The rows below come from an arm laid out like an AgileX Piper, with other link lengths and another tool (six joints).
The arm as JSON. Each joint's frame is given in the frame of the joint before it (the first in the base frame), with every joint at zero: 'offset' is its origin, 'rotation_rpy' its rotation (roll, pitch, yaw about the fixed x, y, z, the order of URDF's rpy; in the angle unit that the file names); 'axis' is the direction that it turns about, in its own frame. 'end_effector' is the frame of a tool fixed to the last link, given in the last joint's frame.
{
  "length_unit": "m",
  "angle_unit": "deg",
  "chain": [
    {
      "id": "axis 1",
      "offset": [
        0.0,
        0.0,
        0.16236
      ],
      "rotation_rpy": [
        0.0,
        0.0,
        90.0
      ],
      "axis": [
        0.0,
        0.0,
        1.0
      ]
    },
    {
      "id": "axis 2",
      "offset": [
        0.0,
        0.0,
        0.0
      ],
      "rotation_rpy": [
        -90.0,
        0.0,
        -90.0
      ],
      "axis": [
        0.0,
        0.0,
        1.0
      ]
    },
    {
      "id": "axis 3",
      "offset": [
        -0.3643,
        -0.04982,
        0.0
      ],
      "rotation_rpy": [
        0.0,
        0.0,
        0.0
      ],
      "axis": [
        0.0,
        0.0,
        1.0
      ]
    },
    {
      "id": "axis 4",
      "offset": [
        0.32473,
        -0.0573,
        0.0
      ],
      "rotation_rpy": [
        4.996,
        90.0,
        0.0
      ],
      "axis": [
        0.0,
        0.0,
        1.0
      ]
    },
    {
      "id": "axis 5",
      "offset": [
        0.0,
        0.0,
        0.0
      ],
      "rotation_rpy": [
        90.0,
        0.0,
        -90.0
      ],
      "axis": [
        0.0,
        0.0,
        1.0
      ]
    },
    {
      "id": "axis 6",
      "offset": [
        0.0,
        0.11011,
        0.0
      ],
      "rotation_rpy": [
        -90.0,
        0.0,
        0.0
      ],
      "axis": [
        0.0,
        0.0,
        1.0
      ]
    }
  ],
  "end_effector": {
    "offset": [
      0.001,
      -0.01,
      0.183
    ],
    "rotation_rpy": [
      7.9,
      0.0,
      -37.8
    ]
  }
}
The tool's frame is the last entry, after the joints.
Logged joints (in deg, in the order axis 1, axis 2, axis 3, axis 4, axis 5, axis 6), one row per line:
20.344 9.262 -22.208 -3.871 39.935 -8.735
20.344 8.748 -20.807 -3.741 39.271 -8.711
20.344 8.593 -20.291 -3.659 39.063 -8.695
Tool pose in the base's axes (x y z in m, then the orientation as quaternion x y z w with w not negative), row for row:
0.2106 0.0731 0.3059 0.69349 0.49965 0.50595 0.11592
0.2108 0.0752 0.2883 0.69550 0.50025 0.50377 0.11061
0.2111 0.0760 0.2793 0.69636 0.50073 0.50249 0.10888
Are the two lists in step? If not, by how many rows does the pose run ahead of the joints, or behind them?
The pose runs 1 row behind the joints: the pose in row i belongs to the joints in row i - 1.
